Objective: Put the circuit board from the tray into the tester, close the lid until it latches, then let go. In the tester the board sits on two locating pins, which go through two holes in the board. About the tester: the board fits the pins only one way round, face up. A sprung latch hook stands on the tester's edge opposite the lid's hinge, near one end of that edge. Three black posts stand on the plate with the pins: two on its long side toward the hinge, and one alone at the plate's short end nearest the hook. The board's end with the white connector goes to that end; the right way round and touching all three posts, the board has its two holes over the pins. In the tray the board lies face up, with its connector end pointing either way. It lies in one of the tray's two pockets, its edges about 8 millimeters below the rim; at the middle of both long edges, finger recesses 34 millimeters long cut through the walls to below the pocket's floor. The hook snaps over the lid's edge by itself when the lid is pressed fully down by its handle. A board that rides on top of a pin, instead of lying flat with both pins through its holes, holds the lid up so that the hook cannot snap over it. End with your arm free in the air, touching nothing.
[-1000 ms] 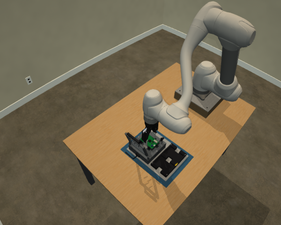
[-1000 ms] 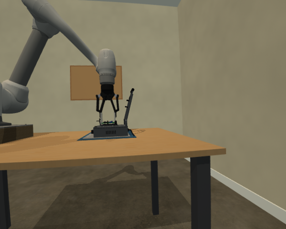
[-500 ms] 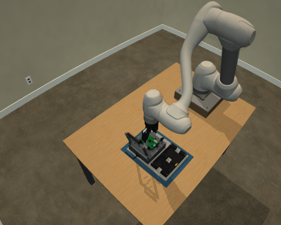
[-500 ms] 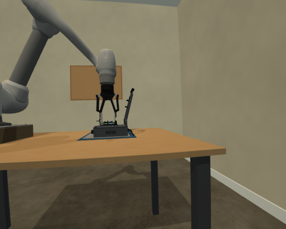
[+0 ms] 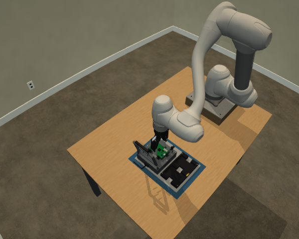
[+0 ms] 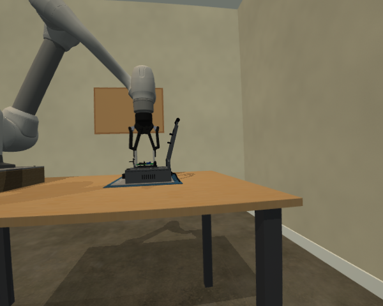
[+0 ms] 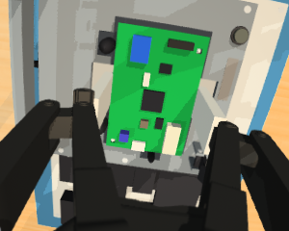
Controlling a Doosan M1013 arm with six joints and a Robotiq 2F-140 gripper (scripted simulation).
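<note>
The green circuit board lies 20 mm below my hand. The rest, counted from my hand: tester (40 mm to the left, 30 mm ahead, 10 mm above); latch hook (60 mm to the left, 60 mm behind, 10 mm below); tester lid (120 mm ahead, 80 mm above).
</note>
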